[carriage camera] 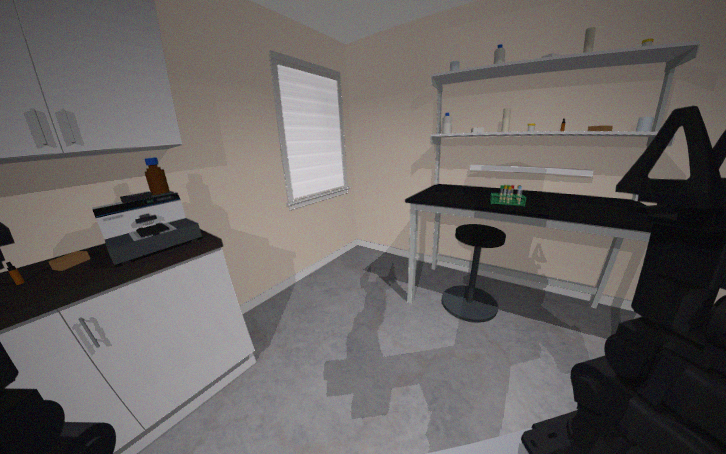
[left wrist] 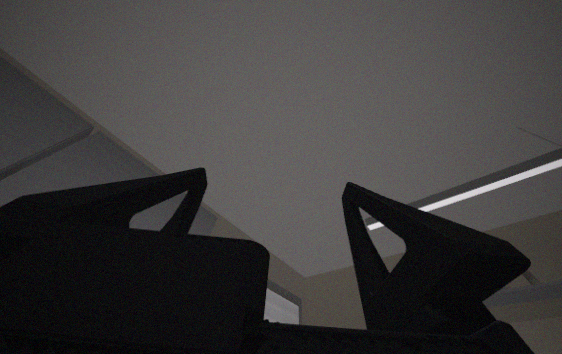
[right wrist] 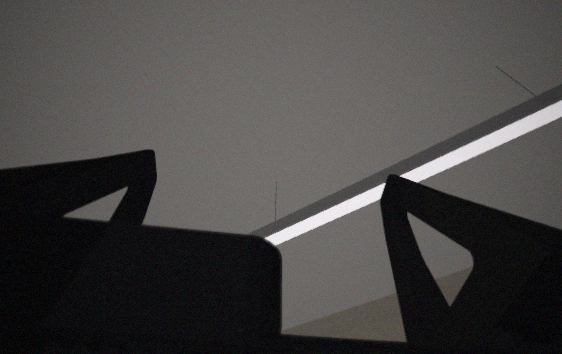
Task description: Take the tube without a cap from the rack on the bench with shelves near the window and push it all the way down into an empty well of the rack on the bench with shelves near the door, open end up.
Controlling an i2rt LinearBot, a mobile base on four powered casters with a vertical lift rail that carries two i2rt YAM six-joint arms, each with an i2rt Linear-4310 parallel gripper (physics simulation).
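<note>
A green rack [carriage camera: 500, 201] with several tubes [carriage camera: 508, 193] stands on the black-topped bench with shelves [carriage camera: 588, 206], on the wall right of the window. Some tubes show coloured tops; which one has no cap is too small to tell. A second rack does not show. My left gripper [left wrist: 275, 183] is open and empty, pointing up at the ceiling. My right gripper [right wrist: 272, 176] is also open and empty, pointing up; part of it shows at the right edge of the carriage view. Both are far from the rack.
A black round stool [carriage camera: 480, 235] stands at the bench's front. At the left, a white cabinet with a dark counter [carriage camera: 206, 245] bears an instrument [carriage camera: 152, 235], with a brown bottle [carriage camera: 156, 179] behind it. Wall cupboards [carriage camera: 101, 69] hang above. The window [carriage camera: 311, 133] is between counter and bench.
</note>
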